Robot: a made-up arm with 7 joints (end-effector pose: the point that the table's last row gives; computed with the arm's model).
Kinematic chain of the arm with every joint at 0, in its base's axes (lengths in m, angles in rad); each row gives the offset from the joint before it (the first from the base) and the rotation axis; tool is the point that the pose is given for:
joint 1: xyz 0 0.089 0 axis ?
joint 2: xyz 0 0.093 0 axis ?
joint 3: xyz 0 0 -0.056 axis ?
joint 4: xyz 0 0 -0.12 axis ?
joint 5: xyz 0 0 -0.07 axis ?
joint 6: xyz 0 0 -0.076 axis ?
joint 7: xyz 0 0 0 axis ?
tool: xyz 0 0 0
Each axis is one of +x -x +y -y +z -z.
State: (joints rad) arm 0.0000 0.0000 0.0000 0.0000 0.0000 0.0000 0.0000
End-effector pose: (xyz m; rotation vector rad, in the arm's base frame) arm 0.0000 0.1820 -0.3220 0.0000 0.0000 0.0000
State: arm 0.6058 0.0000 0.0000 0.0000 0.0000 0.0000 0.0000
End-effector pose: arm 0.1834 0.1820 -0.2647 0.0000 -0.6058 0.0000
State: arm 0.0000 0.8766 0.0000 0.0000 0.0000 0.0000 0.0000
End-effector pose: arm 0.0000 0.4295 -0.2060 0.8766 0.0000 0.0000
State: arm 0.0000 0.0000 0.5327 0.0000 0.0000 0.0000 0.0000
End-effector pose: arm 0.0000 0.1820 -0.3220 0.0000 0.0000 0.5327
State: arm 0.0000 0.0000 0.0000 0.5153 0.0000 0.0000 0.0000
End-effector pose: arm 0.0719 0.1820 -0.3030 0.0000 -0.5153 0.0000
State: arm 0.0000 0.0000 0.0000 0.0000 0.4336 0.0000 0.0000
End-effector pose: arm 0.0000 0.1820 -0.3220 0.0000 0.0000 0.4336
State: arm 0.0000 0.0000 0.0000 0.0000 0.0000 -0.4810 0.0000
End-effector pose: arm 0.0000 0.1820 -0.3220 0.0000 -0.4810 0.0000
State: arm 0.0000 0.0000 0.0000 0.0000 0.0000 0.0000 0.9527
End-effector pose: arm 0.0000 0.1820 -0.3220 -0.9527 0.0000 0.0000
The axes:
joint 1: -y
joint 2: +x
joint 3: +z
joint 4: -y
joint 5: +z
joint 6: +y
joint 7: -x

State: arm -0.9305 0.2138 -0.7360 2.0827 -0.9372 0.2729 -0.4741
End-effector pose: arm -0.0401 0.1207 -0.1475 0.3058 -1.2932 -0.7777
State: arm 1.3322 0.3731 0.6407 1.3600 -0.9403 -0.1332 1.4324
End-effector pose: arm 0.1837 0.3368 0.0731 0.7055 -1.6057 -0.8770
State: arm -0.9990 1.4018 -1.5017 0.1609 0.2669 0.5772 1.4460
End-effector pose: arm -0.0637 0.4936 -0.0429 0.3087 2.2616 0.1090
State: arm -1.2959 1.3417 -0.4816 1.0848 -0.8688 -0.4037 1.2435
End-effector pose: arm -0.0784 0.4062 -0.1410 -1.2172 1.6875 -1.6862
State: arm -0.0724 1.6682 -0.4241 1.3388 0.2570 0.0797 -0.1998
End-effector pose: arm 0.1264 0.3963 -0.0471 1.1544 -0.7661 -1.0068
